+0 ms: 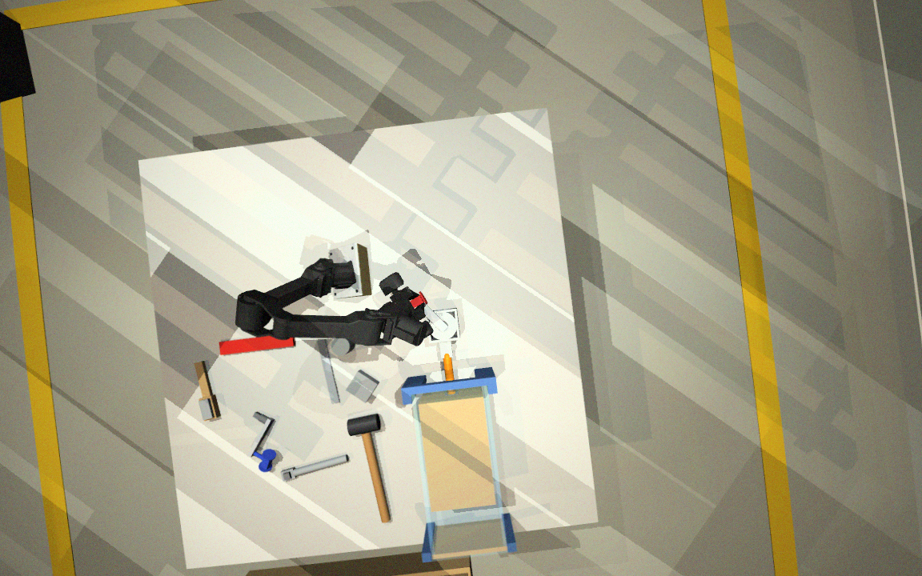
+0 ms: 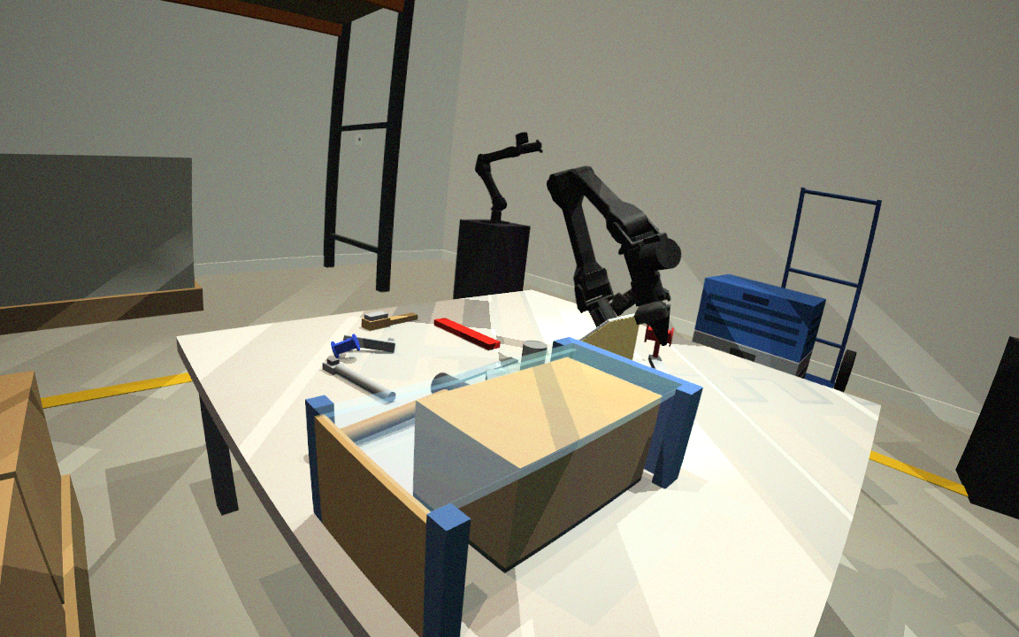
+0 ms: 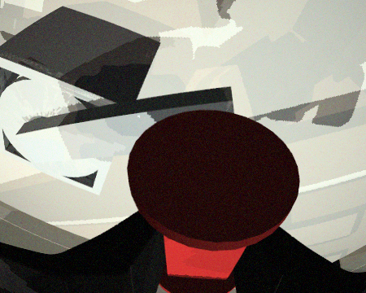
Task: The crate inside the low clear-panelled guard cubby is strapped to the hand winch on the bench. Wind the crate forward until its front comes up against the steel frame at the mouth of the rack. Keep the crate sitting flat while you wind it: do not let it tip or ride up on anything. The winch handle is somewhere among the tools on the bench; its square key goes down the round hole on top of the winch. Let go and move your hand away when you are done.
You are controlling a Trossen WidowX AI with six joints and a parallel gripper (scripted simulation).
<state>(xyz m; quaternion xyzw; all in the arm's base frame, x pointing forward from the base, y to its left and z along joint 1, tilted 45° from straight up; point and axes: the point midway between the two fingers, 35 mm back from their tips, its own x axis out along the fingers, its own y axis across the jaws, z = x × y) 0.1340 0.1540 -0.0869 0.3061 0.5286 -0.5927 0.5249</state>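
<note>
The red-knobbed winch handle lies 40 mm ahead of my gripper tip, 10 mm to the left of it and 30 mm below it. Round my gripper tip: grey block (210 mm ahead, 250 mm to the right, 120 mm below); winch (70 mm ahead, 30 mm to the left, 100 mm below); red knob (10 mm to the right).
</note>
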